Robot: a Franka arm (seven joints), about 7 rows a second.
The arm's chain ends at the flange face. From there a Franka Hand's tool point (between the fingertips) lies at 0.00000 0.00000 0.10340 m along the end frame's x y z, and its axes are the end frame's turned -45 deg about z.
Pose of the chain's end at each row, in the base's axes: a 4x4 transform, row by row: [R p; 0 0 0 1], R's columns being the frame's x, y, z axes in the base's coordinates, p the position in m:
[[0.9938, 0.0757, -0.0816, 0.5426], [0.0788, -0.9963, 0.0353, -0.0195], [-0.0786, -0.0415, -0.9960, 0.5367], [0, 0, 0, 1]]
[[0.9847, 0.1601, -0.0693, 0.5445], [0.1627, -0.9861, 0.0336, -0.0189], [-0.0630, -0.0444, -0.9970, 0.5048], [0, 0, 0, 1]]
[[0.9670, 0.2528, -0.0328, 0.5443], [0.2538, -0.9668, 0.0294, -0.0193], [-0.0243, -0.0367, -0.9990, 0.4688], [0, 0, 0, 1]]
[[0.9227, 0.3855, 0.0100, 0.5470], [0.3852, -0.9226, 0.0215, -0.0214], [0.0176, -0.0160, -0.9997, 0.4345], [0, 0, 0, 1]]
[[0.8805, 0.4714, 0.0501, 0.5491], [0.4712, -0.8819, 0.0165, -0.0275], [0.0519, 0.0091, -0.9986, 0.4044], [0, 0, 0, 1]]
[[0.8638, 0.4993, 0.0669, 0.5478], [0.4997, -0.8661, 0.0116, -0.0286], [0.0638, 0.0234, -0.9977, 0.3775], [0, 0, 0, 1]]
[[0.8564, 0.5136, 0.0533, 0.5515], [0.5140, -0.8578, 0.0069, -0.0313], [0.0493, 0.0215, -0.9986, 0.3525], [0, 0, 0, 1]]
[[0.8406, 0.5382, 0.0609, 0.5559], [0.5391, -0.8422, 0.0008, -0.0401], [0.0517, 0.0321, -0.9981, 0.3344], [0, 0, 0, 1]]
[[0.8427, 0.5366, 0.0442, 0.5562], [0.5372, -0.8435, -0.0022, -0.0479], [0.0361, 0.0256, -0.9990, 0.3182], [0, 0, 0, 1]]
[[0.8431, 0.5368, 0.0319, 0.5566], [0.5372, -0.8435, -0.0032, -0.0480], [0.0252, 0.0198, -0.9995, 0.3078], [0, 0, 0, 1]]
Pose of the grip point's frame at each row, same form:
[[0.6492, 0.7563, -0.0816, 0.5342], [0.7602, -0.6488, 0.0353, -0.0158], [-0.0262, -0.0849, -0.9960, 0.4337], [0, 0, 0, 1]]
[[0.5831, 0.8095, -0.0693, 0.5373], [0.8123, -0.5822, 0.0336, -0.0154], [-0.0132, -0.0759, -0.9970, 0.4017], [0, 0, 0, 1]]
[[0.5050, 0.8625, -0.0328, 0.5409], [0.8631, -0.5042, 0.0294, -0.0163], [0.0088, -0.0431, -0.9990, 0.3655], [0, 0, 0, 1]]
[[0.3799, 0.9250, 0.0100, 0.5480], [0.9248, -0.3800, 0.0215, -0.0192], [0.0238, 0.0011, -0.9997, 0.3311], [0, 0, 0, 1]]
[[0.2893, 0.9559, 0.0501, 0.5543], [0.9568, -0.2904, 0.0165, -0.0258], [0.0303, 0.0431, -0.9986, 0.3011], [0, 0, 0, 1]]
[[0.2577, 0.9639, 0.0669, 0.5547], [0.9658, -0.2591, 0.0116, -0.0274], [0.0286, 0.0617, -0.9977, 0.2743], [0, 0, 0, 1]]
[[0.2424, 0.9687, 0.0533, 0.5570], [0.9700, -0.2431, 0.0069, -0.0306], [0.0197, 0.0501, -0.9986, 0.2492], [0, 0, 0, 1]]
[[0.2138, 0.9750, 0.0609, 0.5622], [0.9767, -0.2143, 0.0008, -0.0400], [0.0139, 0.0593, -0.9981, 0.2312], [0, 0, 0, 1]]
[[0.2164, 0.9753, 0.0442, 0.5608], [0.9763, -0.2166, -0.0022, -0.0481], [0.0074, 0.0436, -0.9990, 0.2149], [0, 0, 0, 1]]
[[0.2166, 0.9757, 0.0319, 0.5599], [0.9763, -0.2166, -0.0032, -0.0483], [0.0038, 0.0318, -0.9995, 0.2045], [0, 0, 0, 1]]

